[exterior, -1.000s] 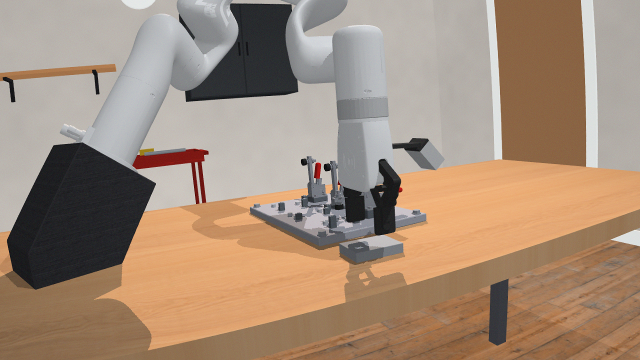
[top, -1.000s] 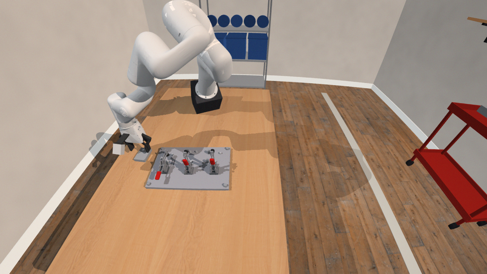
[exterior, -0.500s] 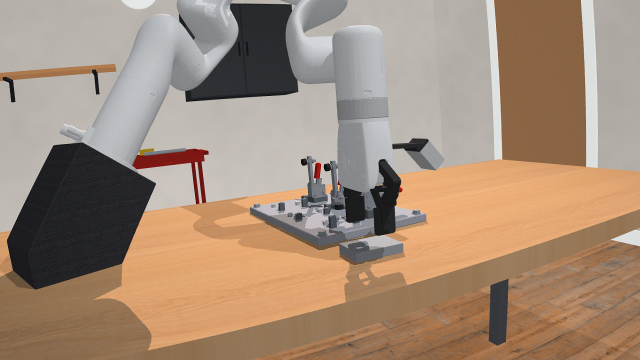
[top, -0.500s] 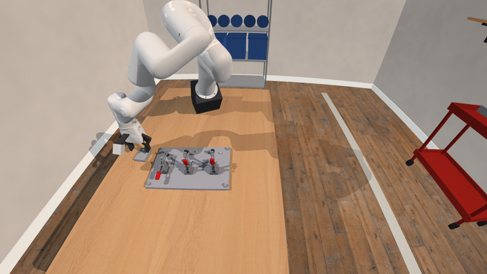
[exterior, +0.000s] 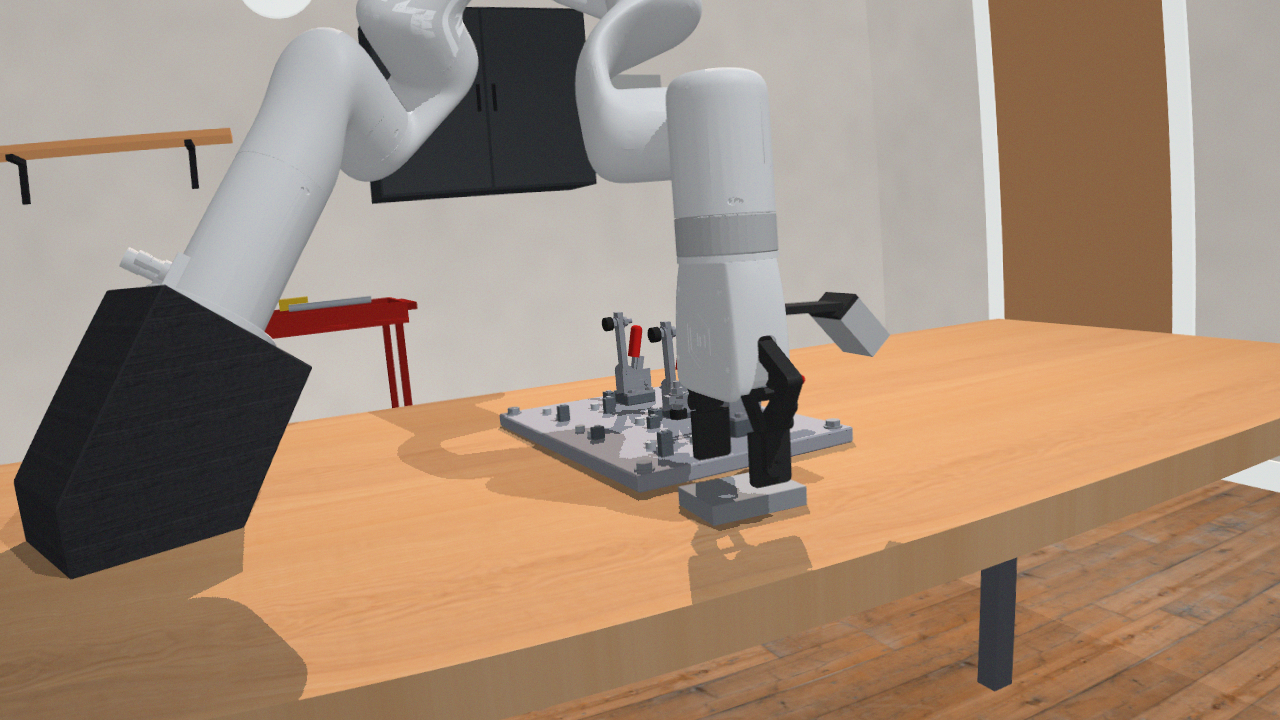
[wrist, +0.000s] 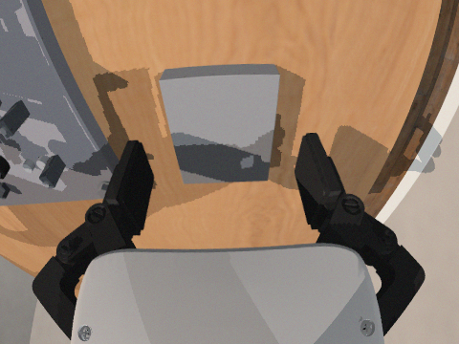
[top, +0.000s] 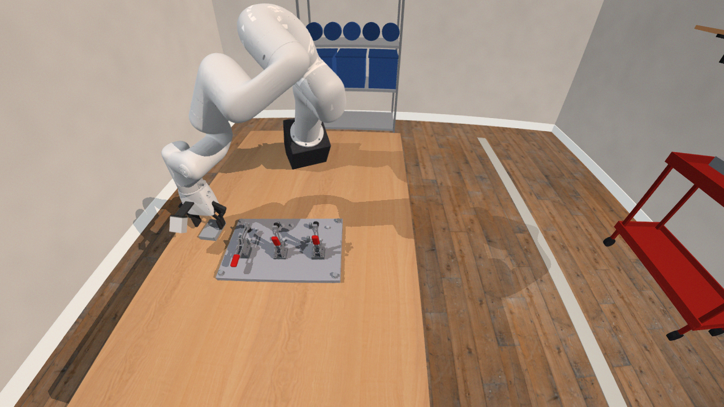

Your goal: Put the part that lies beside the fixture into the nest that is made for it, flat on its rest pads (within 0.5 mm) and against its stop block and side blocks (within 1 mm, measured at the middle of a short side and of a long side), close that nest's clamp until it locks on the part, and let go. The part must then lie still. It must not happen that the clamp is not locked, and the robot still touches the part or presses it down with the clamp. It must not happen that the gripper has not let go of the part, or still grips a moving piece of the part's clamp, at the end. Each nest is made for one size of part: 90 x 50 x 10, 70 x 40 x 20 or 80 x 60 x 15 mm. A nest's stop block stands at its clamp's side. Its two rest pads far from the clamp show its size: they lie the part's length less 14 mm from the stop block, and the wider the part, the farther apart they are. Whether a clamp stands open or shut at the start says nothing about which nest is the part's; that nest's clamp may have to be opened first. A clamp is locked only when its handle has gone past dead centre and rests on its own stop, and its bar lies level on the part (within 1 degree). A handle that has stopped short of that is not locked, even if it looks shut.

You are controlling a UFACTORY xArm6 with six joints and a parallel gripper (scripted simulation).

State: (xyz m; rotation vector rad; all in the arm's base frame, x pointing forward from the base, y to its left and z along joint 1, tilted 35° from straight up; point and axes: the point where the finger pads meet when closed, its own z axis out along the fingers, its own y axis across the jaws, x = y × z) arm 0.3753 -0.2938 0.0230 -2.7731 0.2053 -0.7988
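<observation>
Now: the part 30 mm below my hand. The rest, counted from my hand: grey fixture plate (260 mm to the left, 60 mm ahead, 30 mm below).
</observation>
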